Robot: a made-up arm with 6 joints.
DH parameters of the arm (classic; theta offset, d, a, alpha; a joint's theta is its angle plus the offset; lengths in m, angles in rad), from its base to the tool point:
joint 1: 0 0.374 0 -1.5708
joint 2: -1.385 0 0.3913 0
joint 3: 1.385 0 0.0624 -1.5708
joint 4: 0 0.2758 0 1.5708
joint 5: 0 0 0.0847 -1.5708
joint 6: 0 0.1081 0 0
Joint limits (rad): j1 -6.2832..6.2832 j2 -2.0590..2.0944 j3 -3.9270..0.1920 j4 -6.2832..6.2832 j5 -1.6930..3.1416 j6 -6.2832..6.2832
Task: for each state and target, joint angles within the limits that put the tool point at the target. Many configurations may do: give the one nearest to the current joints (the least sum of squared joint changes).
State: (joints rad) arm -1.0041 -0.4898 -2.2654 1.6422 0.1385 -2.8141
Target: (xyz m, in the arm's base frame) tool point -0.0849 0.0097 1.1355
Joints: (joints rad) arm -1.0148 -0.5238 -2.2798 1.6409 0.1536 -2.8141
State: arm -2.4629 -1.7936 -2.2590 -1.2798 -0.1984 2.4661
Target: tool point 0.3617 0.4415 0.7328
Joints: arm -2.0621 -1.6614 -1.7606 -1.4599 -0.2806 2.4661
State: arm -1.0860 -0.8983 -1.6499 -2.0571 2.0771 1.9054
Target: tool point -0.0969 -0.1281 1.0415
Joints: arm -1.3910 -0.3851 -1.8223 -2.0080 1.9194 1.9054
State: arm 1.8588 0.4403 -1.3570 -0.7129 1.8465 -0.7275
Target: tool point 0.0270 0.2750 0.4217
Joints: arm 1.7368 0.3047 -0.7408 -0.5665 2.0252 -0.7275
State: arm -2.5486 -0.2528 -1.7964 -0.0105 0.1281 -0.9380
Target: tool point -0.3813 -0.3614 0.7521
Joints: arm -2.3860 0.0909 -1.3818 -0.0291 0.2536 -0.9380
